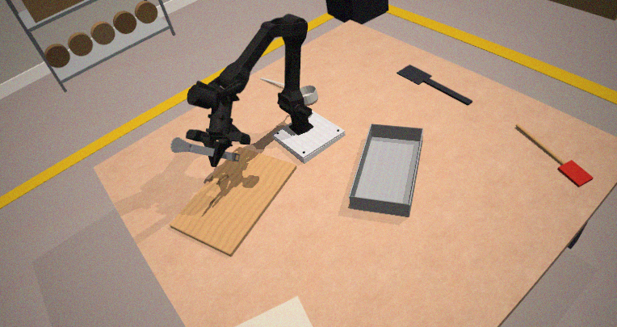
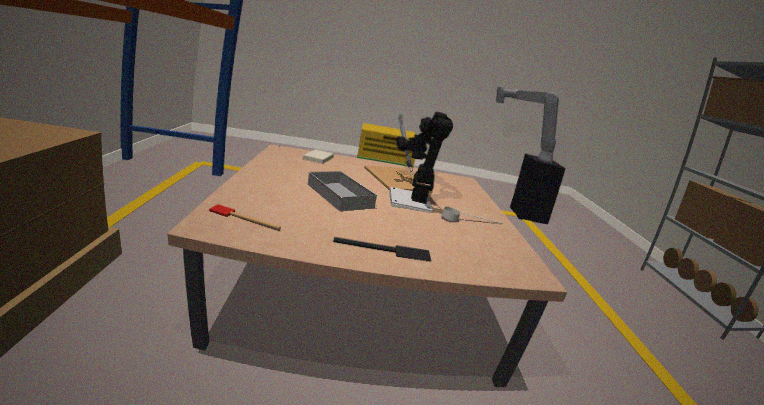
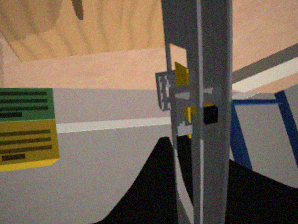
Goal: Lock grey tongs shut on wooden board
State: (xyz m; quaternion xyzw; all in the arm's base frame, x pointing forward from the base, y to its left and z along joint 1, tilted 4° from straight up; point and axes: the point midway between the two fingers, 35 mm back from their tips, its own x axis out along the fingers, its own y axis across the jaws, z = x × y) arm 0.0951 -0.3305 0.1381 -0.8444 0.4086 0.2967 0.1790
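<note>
Right now the wooden board is 15 cm below my gripper tip and 2 cm to the left of it. Also, from my gripper tip: white block 45 cm ahead, 14 cm below, 11 cm to the right; then grey roasting tin 43 cm to the left, 24 cm ahead, 13 cm below; then black spatula 85 cm to the left, 15 cm below, 1 cm ahead.
</note>
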